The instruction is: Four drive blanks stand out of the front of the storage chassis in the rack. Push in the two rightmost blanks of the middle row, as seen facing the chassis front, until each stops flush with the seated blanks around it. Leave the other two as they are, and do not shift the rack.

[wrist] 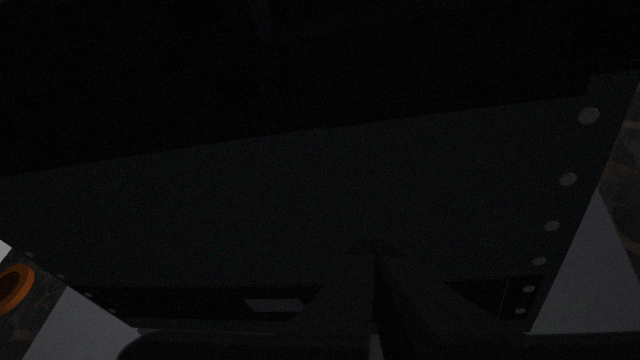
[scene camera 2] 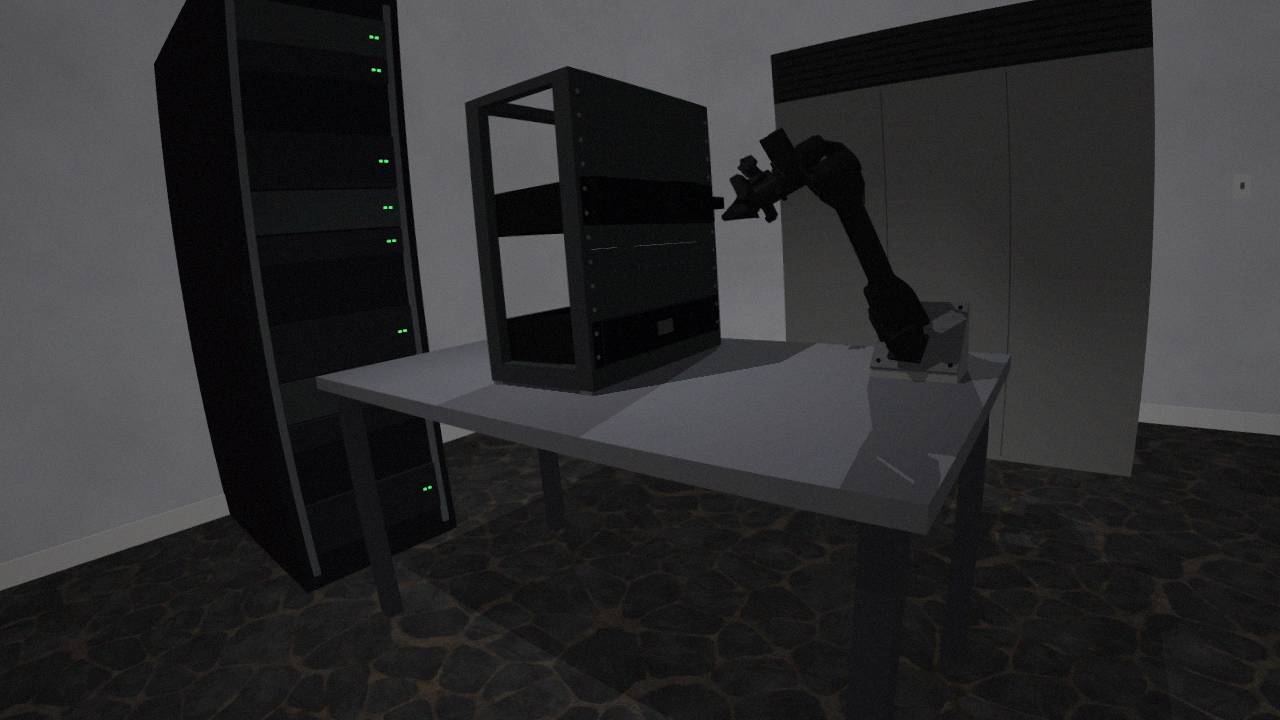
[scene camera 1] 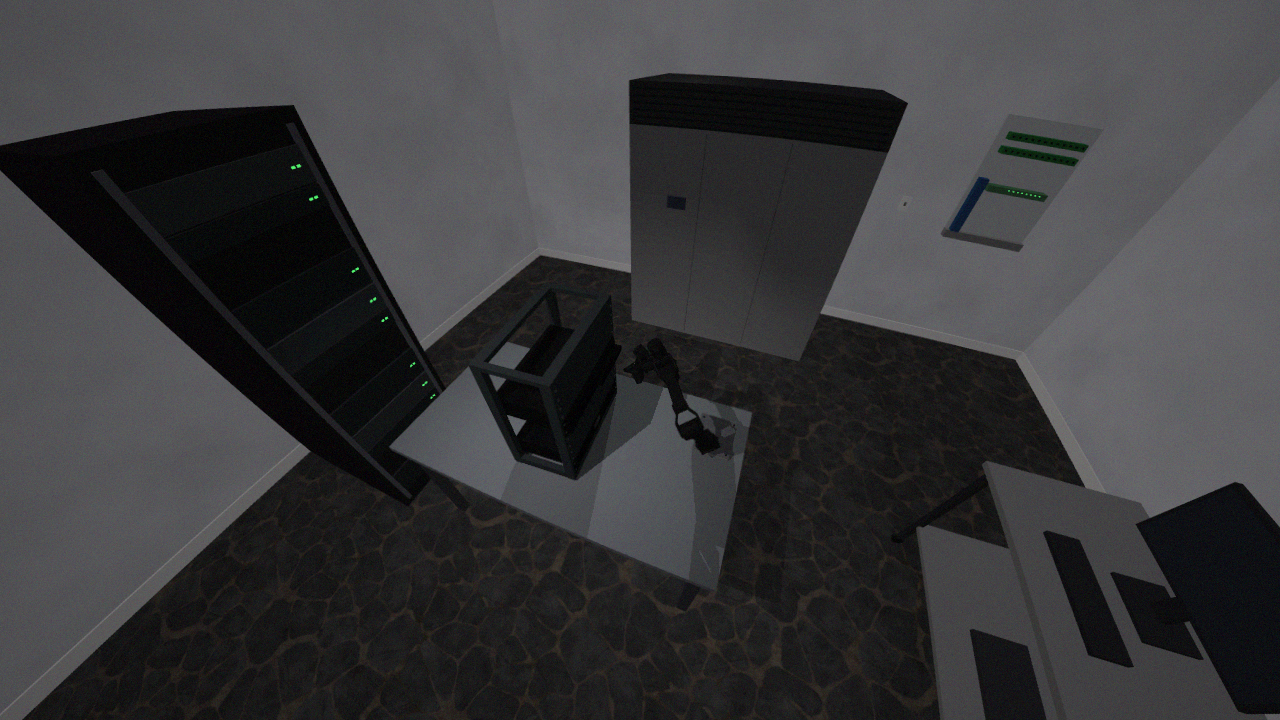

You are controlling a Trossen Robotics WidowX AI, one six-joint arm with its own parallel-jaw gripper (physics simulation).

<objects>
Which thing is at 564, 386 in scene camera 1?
A rack.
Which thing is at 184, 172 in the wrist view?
A rack.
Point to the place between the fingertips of my gripper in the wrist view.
369, 252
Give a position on a rack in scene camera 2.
634, 165
</objects>
